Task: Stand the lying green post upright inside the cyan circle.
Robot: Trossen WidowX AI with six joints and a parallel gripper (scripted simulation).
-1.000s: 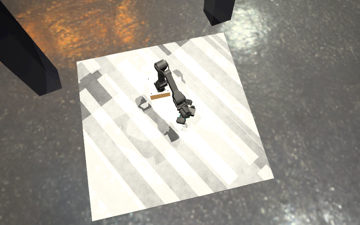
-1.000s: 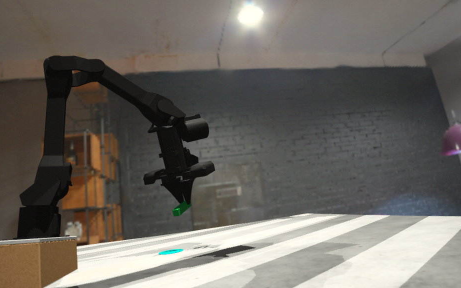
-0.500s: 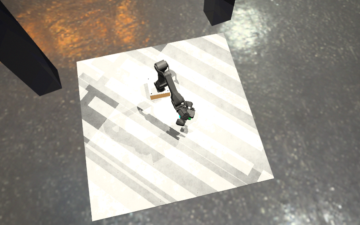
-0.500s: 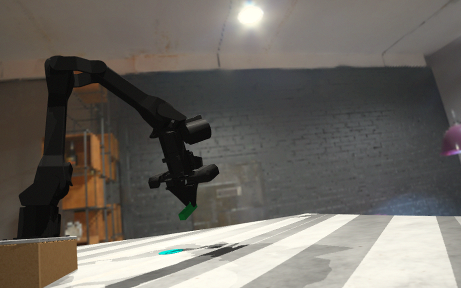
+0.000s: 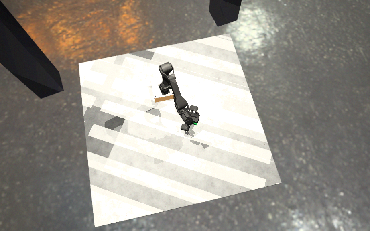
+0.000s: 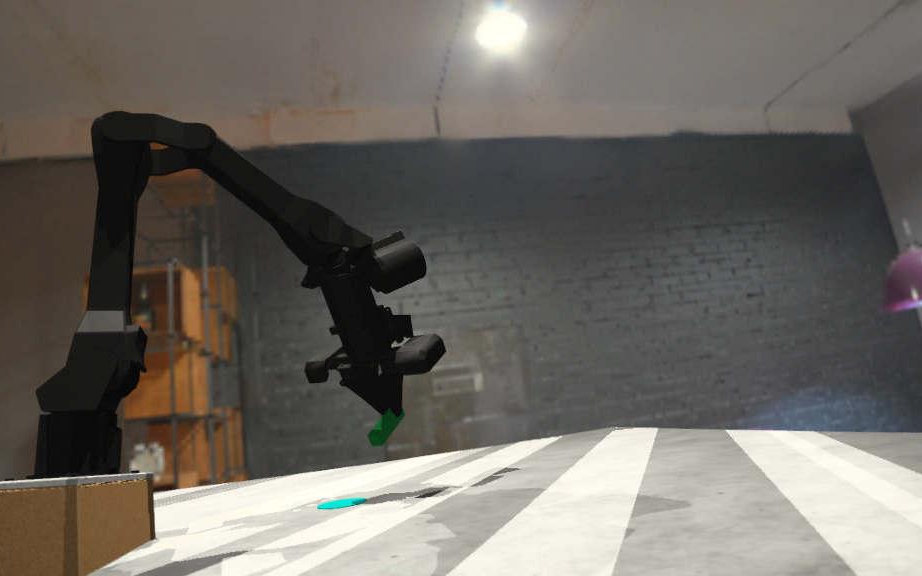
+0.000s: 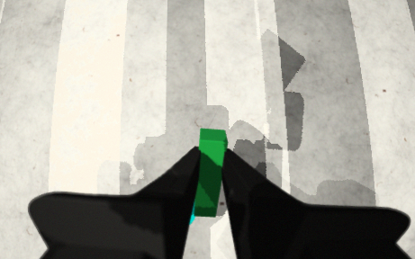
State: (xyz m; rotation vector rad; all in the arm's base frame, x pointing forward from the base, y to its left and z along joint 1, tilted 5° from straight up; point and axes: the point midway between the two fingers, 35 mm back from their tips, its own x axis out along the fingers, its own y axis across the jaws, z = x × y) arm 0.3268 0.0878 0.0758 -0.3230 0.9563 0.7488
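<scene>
My gripper tip is now 8 cm past the cyan circle, 2 cm to the left of it and 10 cm above it. From my gripper tip the other things lie so: green post (1 cm behind, 1 cm to the right, 1 cm below).
</scene>
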